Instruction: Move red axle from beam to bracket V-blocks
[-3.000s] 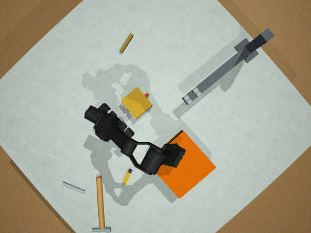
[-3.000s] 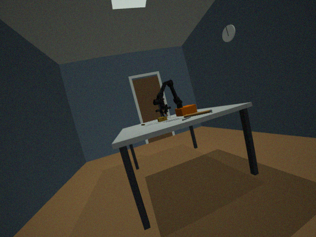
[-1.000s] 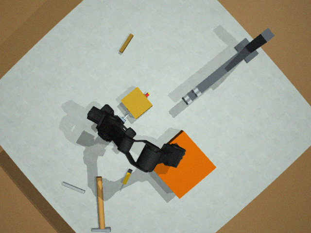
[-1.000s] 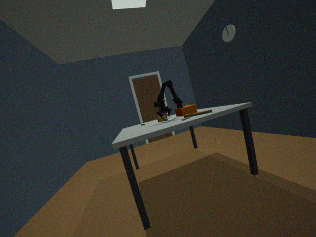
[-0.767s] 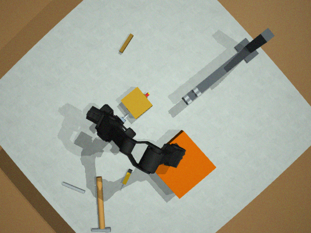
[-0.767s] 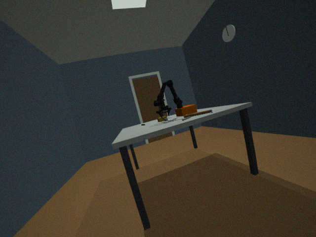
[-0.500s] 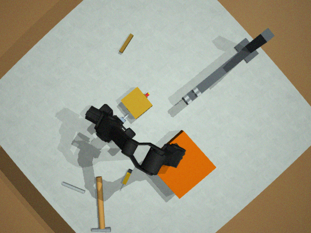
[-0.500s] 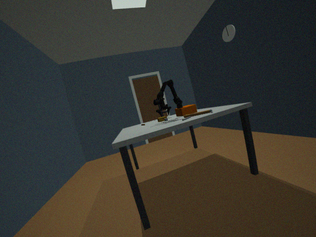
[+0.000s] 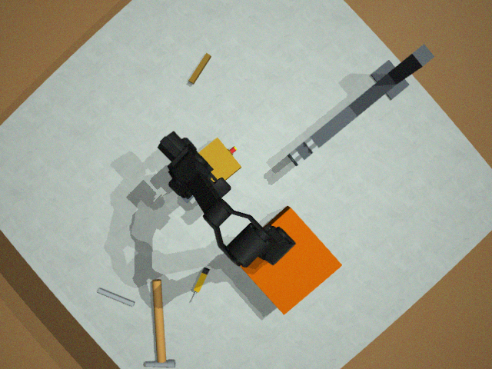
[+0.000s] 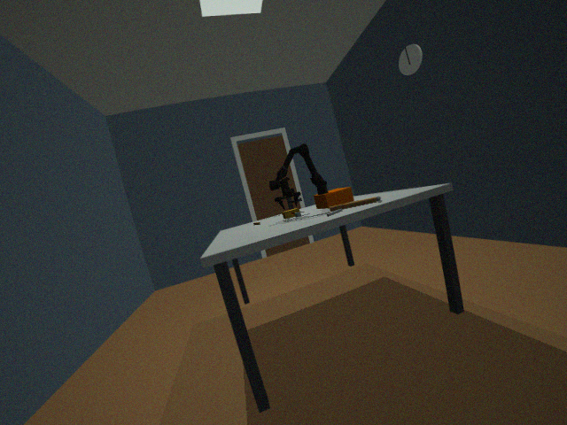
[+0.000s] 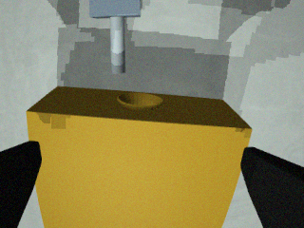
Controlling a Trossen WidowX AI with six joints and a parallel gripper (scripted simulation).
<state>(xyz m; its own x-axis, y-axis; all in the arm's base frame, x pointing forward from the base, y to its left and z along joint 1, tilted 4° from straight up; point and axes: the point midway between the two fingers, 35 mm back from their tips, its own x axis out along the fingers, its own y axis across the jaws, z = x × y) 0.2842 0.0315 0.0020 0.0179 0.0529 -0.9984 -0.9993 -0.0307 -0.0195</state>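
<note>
My gripper tip is now 4 cm to the left of the yellow beam and 4 cm above it. The rest, counted from my gripper tip: yellow-handled screwdriver (25 cm behind, 24 cm to the left, 6 cm below); then light blue block (6 cm to the left, 5 cm below, 2 cm behind); then tan stick (25 cm ahead, 18 cm to the right, 6 cm below).
</note>
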